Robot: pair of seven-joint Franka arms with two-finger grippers.
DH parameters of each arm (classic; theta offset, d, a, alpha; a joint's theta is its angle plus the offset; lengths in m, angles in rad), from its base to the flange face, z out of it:
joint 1: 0 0.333 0 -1.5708
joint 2: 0 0 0 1.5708
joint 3: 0 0.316 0.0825 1.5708
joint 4: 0 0 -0.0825 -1.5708
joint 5: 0 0.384 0 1.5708
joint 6: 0 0 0.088 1.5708
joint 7: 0 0.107 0 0
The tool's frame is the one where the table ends.
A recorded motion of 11 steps. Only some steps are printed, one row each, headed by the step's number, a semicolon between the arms.
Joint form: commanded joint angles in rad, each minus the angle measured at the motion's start. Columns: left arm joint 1, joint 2, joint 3, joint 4, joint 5, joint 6, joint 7; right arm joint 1, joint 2, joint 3, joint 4, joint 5, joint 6, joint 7.
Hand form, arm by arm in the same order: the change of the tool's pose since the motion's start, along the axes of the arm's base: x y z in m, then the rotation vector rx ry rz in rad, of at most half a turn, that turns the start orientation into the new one. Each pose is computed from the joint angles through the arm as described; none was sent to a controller.
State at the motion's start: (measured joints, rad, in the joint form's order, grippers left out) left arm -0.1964 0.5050 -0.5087 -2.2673 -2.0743 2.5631 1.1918; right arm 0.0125 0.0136 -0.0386 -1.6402 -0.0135 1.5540 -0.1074
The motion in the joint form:
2: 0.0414 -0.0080 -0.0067 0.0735 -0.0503 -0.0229 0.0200; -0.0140 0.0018 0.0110 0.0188 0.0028 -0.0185 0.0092
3: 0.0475 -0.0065 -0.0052 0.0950 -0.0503 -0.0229 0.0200; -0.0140 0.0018 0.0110 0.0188 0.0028 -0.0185 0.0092
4: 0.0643 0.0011 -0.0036 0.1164 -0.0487 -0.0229 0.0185; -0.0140 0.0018 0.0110 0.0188 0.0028 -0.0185 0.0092
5: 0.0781 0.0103 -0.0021 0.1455 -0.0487 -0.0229 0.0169; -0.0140 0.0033 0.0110 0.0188 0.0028 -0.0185 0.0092
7: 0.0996 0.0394 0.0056 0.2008 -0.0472 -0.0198 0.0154; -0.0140 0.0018 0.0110 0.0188 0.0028 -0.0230 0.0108
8: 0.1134 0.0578 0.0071 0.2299 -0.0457 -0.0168 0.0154; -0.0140 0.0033 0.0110 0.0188 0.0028 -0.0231 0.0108
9: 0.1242 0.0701 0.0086 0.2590 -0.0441 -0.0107 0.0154; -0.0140 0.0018 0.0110 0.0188 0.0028 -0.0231 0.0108
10: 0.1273 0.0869 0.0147 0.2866 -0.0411 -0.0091 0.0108; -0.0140 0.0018 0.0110 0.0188 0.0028 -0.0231 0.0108
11: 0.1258 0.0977 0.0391 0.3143 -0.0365 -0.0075 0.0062; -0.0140 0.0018 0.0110 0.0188 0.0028 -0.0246 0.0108
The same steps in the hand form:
2: 0.0408 -0.0044 0.0268 -0.0781 -0.0605 0.0808; -0.0006 -0.0014 0.0063 0.0020 0.0013 -0.0126
3: 0.0513 -0.0049 0.0327 -0.0895 -0.0762 0.0930; -0.0006 -0.0014 0.0063 0.0020 0.0013 -0.0126
4: 0.0643 -0.0004 0.0358 -0.0988 -0.0860 0.1156; -0.0006 -0.0014 0.0063 0.0020 0.0013 -0.0126
5: 0.0789 0.0022 0.0407 -0.1126 -0.0995 0.1382; -0.0002 -0.0014 0.0055 0.0020 0.0028 -0.0126
7: 0.1048 0.0092 0.0437 -0.1299 -0.1166 0.1803; -0.0011 -0.0014 0.0060 0.0019 0.0058 -0.0142
8: 0.1180 0.0138 0.0439 -0.1375 -0.1235 0.2026; -0.0007 -0.0014 0.0052 0.0019 0.0074 -0.0142
9: 0.1310 0.0177 0.0470 -0.1432 -0.1361 0.2225; -0.0011 -0.0014 0.0060 0.0019 0.0059 -0.0142
10: 0.1416 0.0201 0.0468 -0.1497 -0.1404 0.2380; -0.0011 -0.0014 0.0060 0.0019 0.0059 -0.0142
11: 0.1563 0.0297 0.0471 -0.1456 -0.1544 0.2613; -0.0013 -0.0014 0.0059 0.0020 0.0074 -0.0143

